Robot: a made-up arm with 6 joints. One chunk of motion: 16 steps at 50 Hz.
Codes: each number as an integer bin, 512 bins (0 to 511) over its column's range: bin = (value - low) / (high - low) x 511, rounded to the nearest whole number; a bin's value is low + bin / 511 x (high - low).
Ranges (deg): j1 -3..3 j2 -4..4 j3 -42..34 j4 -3..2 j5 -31..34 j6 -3..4
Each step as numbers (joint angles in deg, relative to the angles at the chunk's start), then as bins.
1 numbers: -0.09 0.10 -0.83 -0.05 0.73 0.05
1 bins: 248 262 277 301 249 223
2 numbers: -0.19 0.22 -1.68 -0.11 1.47 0.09
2 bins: 239 270 271 295 255 226
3 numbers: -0.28 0.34 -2.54 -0.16 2.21 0.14
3 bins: 232 277 265 290 261 229
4 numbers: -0.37 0.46 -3.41 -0.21 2.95 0.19
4 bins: 224 285 259 285 267 233
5 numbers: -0.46 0.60 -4.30 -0.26 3.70 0.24
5 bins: 216 294 253 280 273 237
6 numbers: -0.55 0.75 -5.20 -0.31 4.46 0.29
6 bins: 209 303 247 275 279 240
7 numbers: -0.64 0.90 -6.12 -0.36 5.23 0.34
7 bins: 201 313 241 270 285 244
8 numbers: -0.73 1.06 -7.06 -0.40 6.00 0.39
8 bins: 193 323 235 266 291 247
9 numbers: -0.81 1.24 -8.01 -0.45 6.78 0.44
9 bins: 187 335 229 261 297 251
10 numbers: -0.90 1.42 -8.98 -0.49 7.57 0.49
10 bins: 179 346 222 257 303 255
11 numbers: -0.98 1.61 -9.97 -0.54 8.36 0.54
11 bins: 172 358 215 251 309 258
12 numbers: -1.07 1.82 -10.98 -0.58 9.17 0.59
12 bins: 164 372 209 247 316 262
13 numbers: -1.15 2.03 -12.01 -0.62 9.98 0.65
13 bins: 158 385 202 243 322 266
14 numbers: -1.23 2.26 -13.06 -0.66 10.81 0.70
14 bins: 151 400 195 239 329 270
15 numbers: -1.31 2.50 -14.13 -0.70 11.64 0.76
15 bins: 144 415 187 235 335 274
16 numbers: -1.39 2.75 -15.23 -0.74 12.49 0.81
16 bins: 137 431 180 231 342 278
